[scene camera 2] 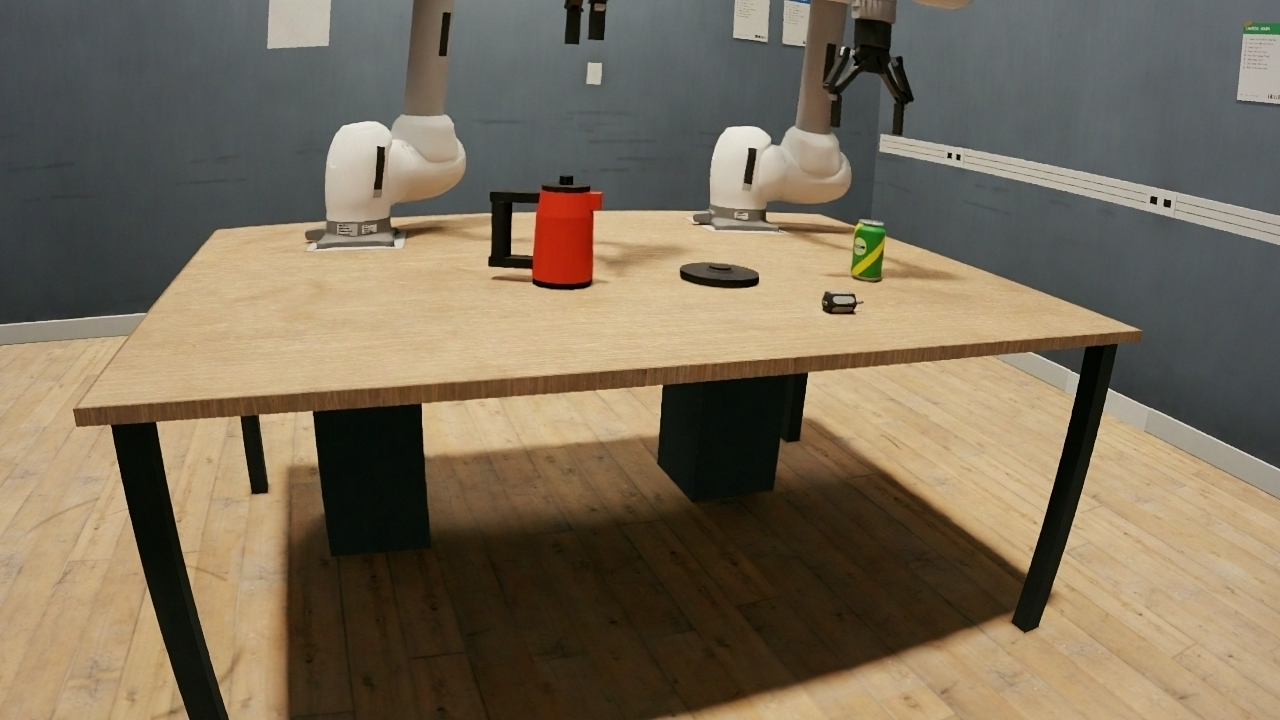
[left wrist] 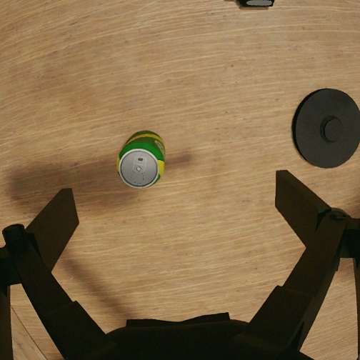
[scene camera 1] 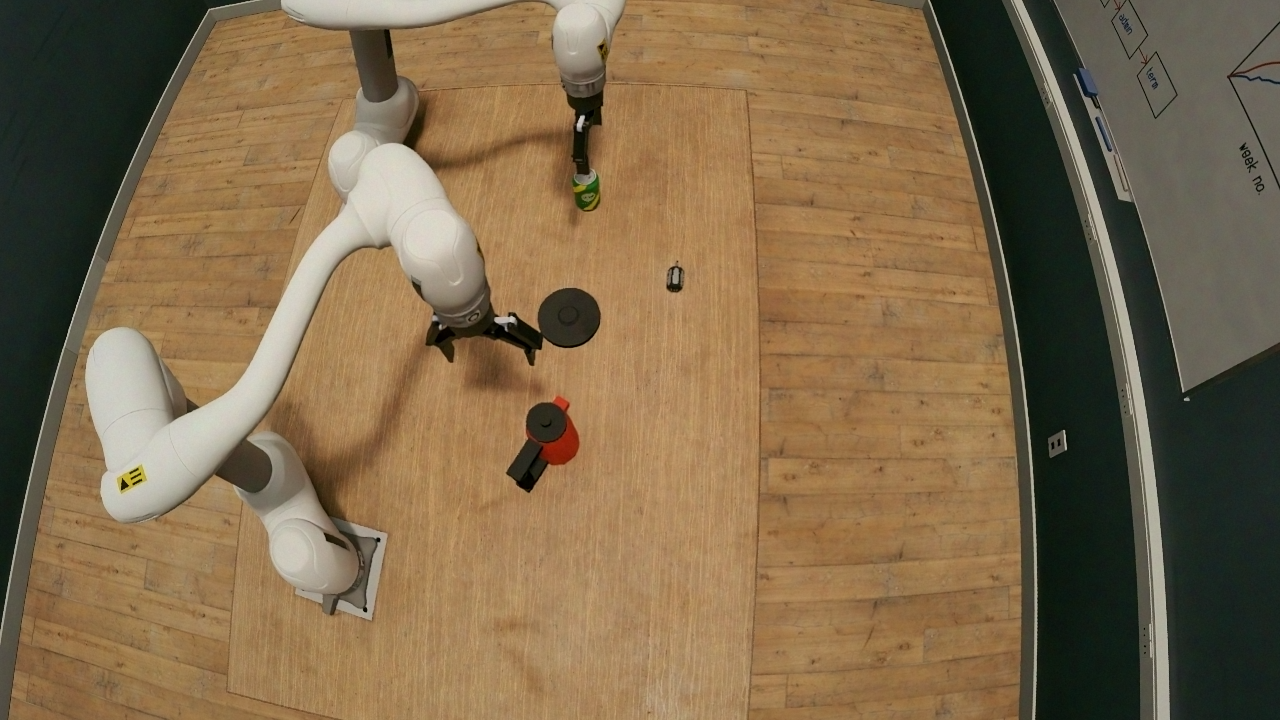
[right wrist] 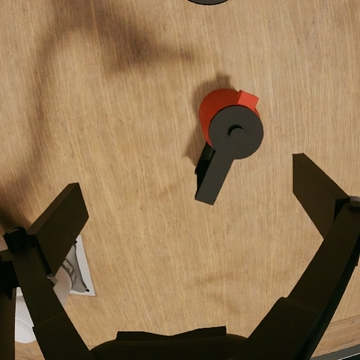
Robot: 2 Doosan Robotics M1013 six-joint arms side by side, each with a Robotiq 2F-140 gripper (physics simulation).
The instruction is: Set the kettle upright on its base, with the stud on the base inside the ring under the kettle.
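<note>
The red kettle [scene camera 1: 562,445] [scene camera 2: 563,237] [right wrist: 216,104] with a black lid and black handle stands upright on the table, apart from its base. The round black base [scene camera 1: 554,334] [scene camera 2: 698,274] [left wrist: 310,135] lies flat with its stud up; part of its rim shows at the top of the right wrist view. The kettle's underside is hidden. My right gripper [scene camera 1: 491,358] [scene camera 2: 584,40] [right wrist: 185,187] is open and empty, high above the table near the kettle and base. My left gripper [scene camera 2: 866,125] [left wrist: 174,197] is open and empty, high above the table near the can.
A green and yellow can [scene camera 1: 586,193] [scene camera 2: 867,251] [left wrist: 141,159] stands upright beyond the base from the kettle. A small black and grey motor-like part [scene camera 1: 674,278] [scene camera 2: 838,303] [left wrist: 257,2] lies on the wooden table [scene camera 1: 626,555] [scene camera 2: 402,349]. Both arms are mounted along one table side.
</note>
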